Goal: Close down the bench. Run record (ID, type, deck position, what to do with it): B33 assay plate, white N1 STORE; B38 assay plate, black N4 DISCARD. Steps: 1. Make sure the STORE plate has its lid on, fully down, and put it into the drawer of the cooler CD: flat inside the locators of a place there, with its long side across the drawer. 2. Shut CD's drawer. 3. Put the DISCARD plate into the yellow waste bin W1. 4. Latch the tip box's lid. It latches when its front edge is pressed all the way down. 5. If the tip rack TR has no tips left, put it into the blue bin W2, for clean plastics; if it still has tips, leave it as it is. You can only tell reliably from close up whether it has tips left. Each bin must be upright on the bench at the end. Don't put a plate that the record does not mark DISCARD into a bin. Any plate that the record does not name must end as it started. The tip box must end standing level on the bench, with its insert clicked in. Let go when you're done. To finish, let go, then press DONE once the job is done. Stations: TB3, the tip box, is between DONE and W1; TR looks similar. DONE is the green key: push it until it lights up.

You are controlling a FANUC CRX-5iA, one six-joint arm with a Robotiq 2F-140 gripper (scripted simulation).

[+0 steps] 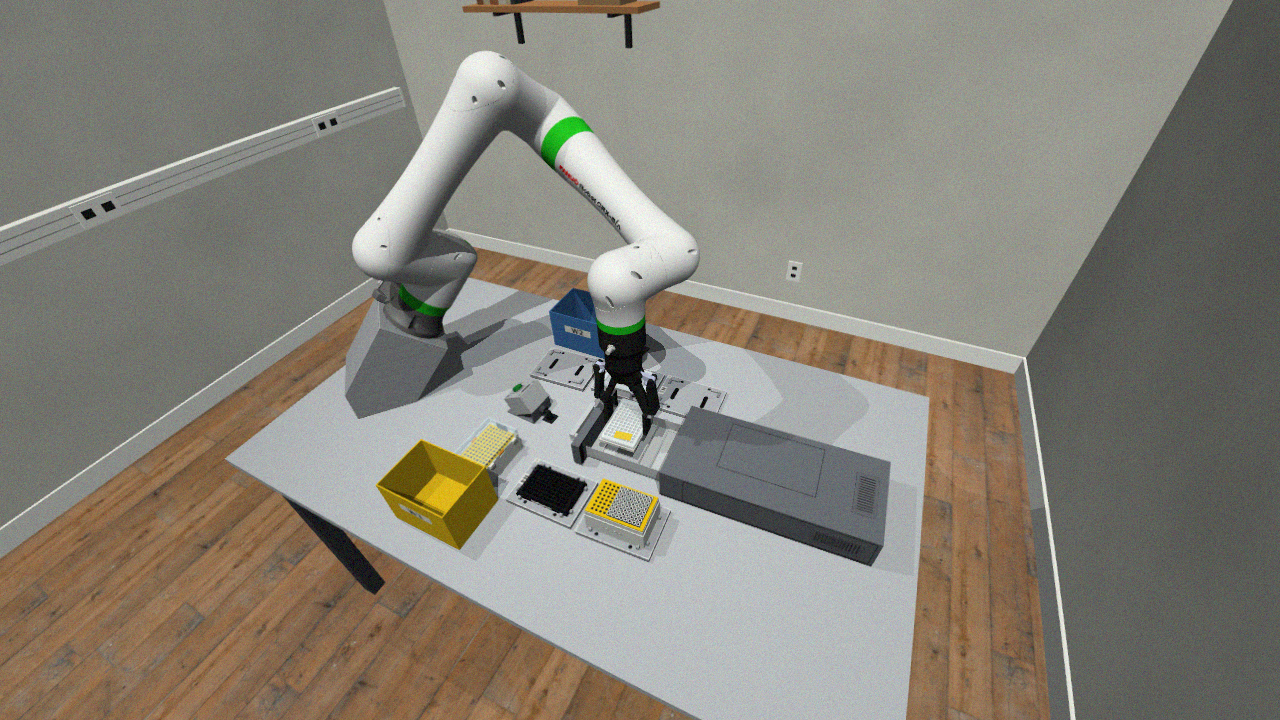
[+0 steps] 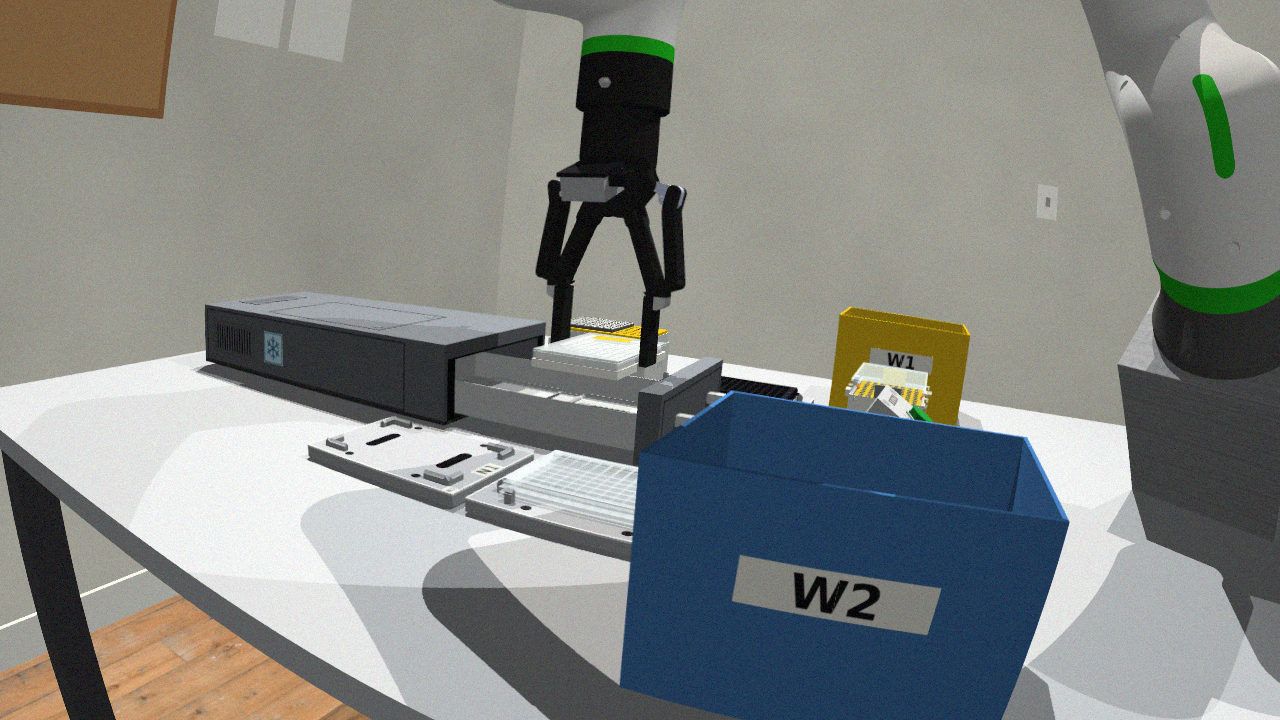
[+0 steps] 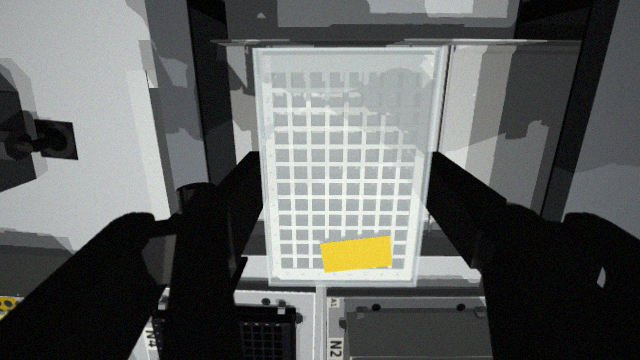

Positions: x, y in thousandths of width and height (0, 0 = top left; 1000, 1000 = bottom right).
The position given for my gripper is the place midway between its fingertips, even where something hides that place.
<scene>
In view: my gripper (image 2: 471, 498), a black plate (image 1: 452, 676), a grey cooler CD (image 2: 313, 498), a yellow bin W1 (image 2: 675, 466), a clear plate (image 2: 470, 683), a tip rack TR (image 1: 488, 713) and a DONE key box (image 1: 416, 556).
The black plate also shows in image 2 (image 2: 569, 534). The grey cooler CD is seen too in image 1 (image 1: 649, 692) and in image 3 (image 3: 920, 479). The yellow bin W1 also shows in image 1 (image 1: 329, 678). Image 3 does not show the yellow bin W1: it is out of frame. Image 3 misses the clear plate: it is out of frame.
</scene>
